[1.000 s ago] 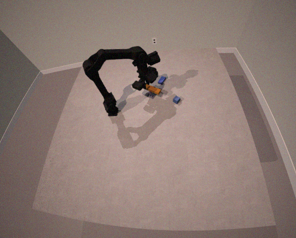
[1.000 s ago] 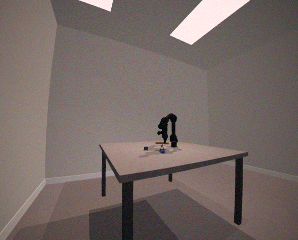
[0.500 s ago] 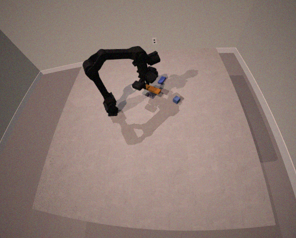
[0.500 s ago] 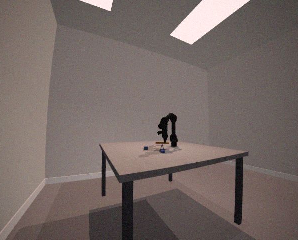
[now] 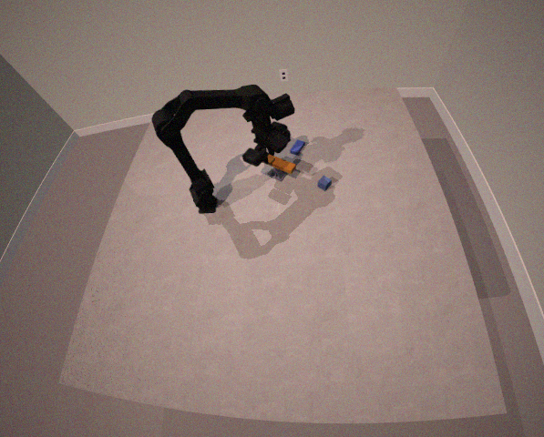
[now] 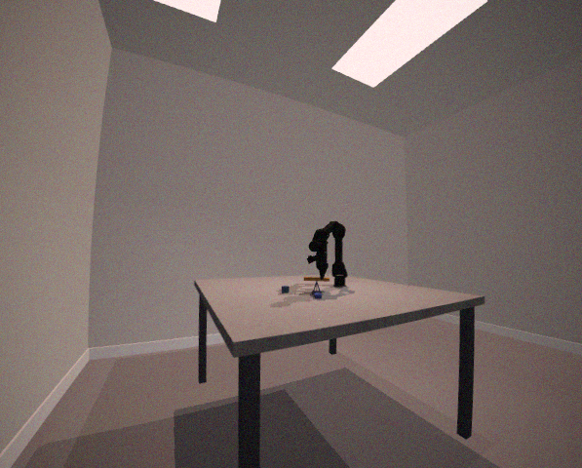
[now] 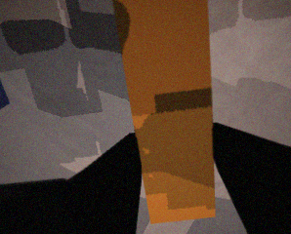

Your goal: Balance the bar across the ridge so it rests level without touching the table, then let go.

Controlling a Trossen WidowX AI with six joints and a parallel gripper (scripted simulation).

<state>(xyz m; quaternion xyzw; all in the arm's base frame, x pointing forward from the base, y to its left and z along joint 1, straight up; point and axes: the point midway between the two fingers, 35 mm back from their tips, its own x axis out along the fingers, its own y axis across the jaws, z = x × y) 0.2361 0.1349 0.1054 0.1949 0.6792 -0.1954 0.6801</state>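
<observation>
Right now my gripper tip is 20 mm short of the orange bar and 10 mm to the left of it.
</observation>
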